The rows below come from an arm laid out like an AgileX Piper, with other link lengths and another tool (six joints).
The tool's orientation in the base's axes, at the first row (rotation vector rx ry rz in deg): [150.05, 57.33, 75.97]
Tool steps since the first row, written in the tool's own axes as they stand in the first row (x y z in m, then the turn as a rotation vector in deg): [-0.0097, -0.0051, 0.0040, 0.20, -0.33, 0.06]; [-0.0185, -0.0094, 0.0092, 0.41, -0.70, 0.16]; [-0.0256, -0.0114, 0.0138, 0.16, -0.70, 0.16]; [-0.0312, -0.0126, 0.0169, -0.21, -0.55, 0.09]
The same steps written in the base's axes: [-0.0039, -0.0004, -0.0110, -0.04, 0.39, 0.00]; [-0.0061, -0.0007, -0.0219, -0.08, 0.82, -0.03]; [-0.0068, -0.0020, -0.0304, -0.18, 0.68, -0.20]; [-0.0075, -0.0035, -0.0367, -0.31, 0.34, -0.38]
